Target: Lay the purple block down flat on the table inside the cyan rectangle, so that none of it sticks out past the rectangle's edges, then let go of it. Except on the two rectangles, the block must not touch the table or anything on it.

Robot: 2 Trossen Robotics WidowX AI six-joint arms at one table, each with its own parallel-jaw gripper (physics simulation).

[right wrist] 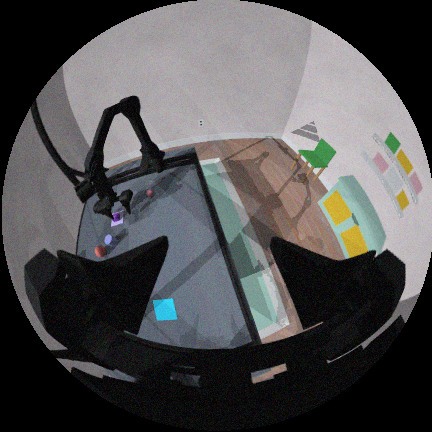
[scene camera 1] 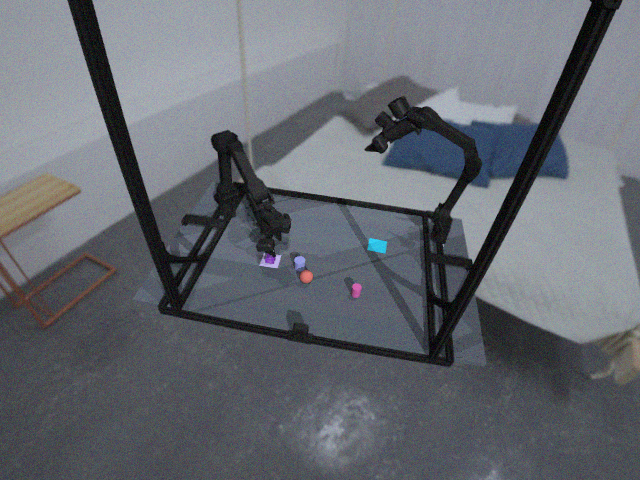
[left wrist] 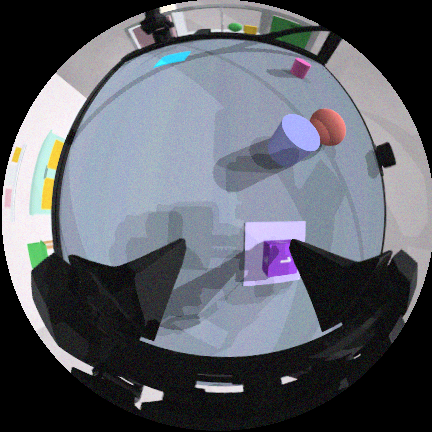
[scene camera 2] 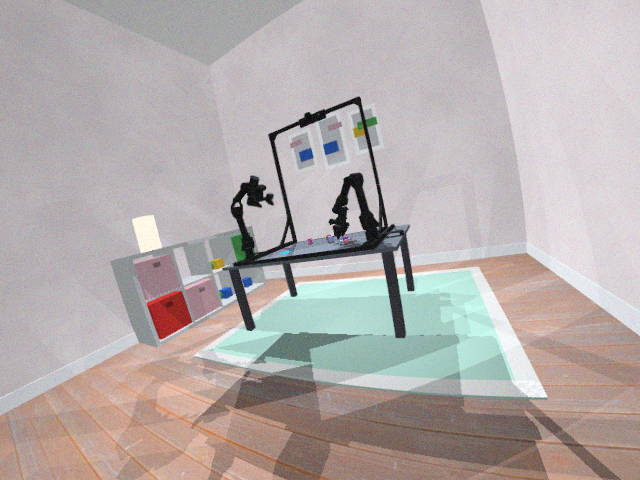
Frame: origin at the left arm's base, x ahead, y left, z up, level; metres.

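Where they show: left gripper, fingertip midpoint: (right wrist: 121,216) (scene camera 1: 277,248) (left wrist: 239,244) (scene camera 2: 340,237); right gripper, fingertip midpoint: (right wrist: 220,241) (scene camera 1: 369,145) (scene camera 2: 267,206); left arm's base, link origin: (right wrist: 159,165) (scene camera 1: 227,210) (scene camera 2: 373,238); right arm's base, link origin: (scene camera 1: 439,237) (scene camera 2: 250,257).
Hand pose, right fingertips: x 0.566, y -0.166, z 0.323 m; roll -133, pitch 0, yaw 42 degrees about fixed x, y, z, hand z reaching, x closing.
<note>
Each offset is from my right fingertips to the top centre of the thing. "spot": to the spot under its first point.
The purple block @[0.460 m back, 0.170 m right, 0.323 m down] (scene camera 1: 269,258) (left wrist: 278,260) (right wrist: 116,217) rests on the light purple rectangle @[spot: 0.445 m back, 0.197 m right, 0.341 m down] (scene camera 1: 276,264) (left wrist: 253,250). My left gripper (scene camera 1: 271,251) (left wrist: 239,244) (right wrist: 121,216) is open and empty, above the table beside the block. In the left wrist view the block shows at the right-hand fingertip, which hides a little of its edge; whether they touch cannot be told. The cyan rectangle @[spot: 0.019 m back, 0.223 m right, 0.341 m down] (scene camera 1: 377,245) (scene camera 2: 285,252) (left wrist: 173,59) (right wrist: 165,309) lies bare, far from the block. My right gripper (scene camera 1: 367,149) (scene camera 2: 271,198) (right wrist: 220,241) is open and empty, high above the table.
A lilac cylinder @[0.365 m back, 0.239 m right, 0.301 m down] (scene camera 1: 299,262) (left wrist: 294,140) (right wrist: 108,239) stands near the light purple rectangle, with a red-orange ball @[0.364 m back, 0.310 m right, 0.293 m down] (scene camera 1: 306,276) (left wrist: 331,127) (right wrist: 100,251) close beside it. A magenta cylinder @[0.216 m back, 0.426 m right, 0.302 m down] (scene camera 1: 356,290) (left wrist: 301,68) stands farther off. A pink ball @[0.432 m back, 0.027 m left, 0.309 m down] (right wrist: 150,192) lies near the left arm's base.
</note>
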